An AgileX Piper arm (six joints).
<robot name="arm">
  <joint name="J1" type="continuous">
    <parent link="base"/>
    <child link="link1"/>
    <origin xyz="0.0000 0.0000 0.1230"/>
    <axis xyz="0 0 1"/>
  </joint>
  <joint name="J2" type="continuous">
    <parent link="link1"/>
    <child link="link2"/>
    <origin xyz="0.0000 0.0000 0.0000" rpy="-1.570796 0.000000 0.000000"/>
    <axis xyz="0 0 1"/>
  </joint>
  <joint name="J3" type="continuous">
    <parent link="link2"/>
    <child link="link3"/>
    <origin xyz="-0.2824 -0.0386 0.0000"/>
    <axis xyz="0 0 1"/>
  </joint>
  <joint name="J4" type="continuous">
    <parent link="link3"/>
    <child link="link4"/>
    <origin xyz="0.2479 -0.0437 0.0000" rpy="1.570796 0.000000 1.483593"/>
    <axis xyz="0 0 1"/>
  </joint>
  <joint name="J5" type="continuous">
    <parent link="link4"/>
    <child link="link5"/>
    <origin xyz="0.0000 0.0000 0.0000" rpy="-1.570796 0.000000 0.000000"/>
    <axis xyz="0 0 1"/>
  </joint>
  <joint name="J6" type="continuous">
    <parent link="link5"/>
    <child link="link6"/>
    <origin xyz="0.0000 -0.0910 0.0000" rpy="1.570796 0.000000 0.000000"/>
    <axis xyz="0 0 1"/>
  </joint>
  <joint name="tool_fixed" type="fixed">
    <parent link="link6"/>
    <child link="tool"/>
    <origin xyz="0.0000 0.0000 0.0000"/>
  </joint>
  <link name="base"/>
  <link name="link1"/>
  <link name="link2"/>
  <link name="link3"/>
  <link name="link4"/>
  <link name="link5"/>
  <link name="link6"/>
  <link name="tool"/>
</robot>
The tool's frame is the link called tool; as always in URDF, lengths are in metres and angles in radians. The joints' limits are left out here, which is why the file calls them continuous.
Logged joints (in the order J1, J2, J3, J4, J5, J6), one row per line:
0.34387, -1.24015, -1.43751, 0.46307, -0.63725, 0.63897
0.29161, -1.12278, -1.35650, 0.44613, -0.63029, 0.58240
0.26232, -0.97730, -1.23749, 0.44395, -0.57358, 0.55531
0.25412, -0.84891, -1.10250, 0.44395, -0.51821, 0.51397
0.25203, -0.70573, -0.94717, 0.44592, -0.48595, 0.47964
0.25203, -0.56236, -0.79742, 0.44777, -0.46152, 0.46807
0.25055, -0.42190, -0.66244, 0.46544, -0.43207, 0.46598
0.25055, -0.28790, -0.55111, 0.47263, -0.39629, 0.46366
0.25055, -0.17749, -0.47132, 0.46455, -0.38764, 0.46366
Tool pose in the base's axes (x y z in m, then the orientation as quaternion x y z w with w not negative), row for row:
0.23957, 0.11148, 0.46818, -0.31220, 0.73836, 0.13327, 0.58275
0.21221, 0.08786, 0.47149, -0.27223, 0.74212, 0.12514, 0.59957
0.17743, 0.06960, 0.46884, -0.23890, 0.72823, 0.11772, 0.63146
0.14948, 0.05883, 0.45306, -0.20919, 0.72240, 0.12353, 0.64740
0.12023, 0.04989, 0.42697, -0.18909, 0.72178, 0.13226, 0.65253
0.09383, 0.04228, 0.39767, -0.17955, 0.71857, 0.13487, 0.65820
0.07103, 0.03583, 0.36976, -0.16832, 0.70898, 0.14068, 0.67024
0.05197, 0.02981, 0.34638, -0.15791, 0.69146, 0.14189, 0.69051
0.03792, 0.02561, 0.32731, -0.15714, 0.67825, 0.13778, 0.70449
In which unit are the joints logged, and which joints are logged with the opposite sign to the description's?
The joints are logged in radians. Opposite sign: J2, J5, J6.
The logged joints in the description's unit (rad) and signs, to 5 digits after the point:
0.34387, 1.24015, -1.43751, 0.46307, 0.63725, -0.63897
0.29161, 1.12278, -1.35650, 0.44613, 0.63029, -0.58240
0.26232, 0.97730, -1.23749, 0.44395, 0.57358, -0.55531
0.25412, 0.84891, -1.10250, 0.44395, 0.51821, -0.51397
0.25203, 0.70573, -0.94717, 0.44592, 0.48595, -0.47964
0.25203, 0.56236, -0.79742, 0.44777, 0.46152, -0.46807
0.25055, 0.42190, -0.66244, 0.46544, 0.43207, -0.46598
0.25055, 0.28790, -0.55111, 0.47263, 0.39629, -0.46366
0.25055, 0.17749, -0.47132, 0.46455, 0.38764, -0.46366

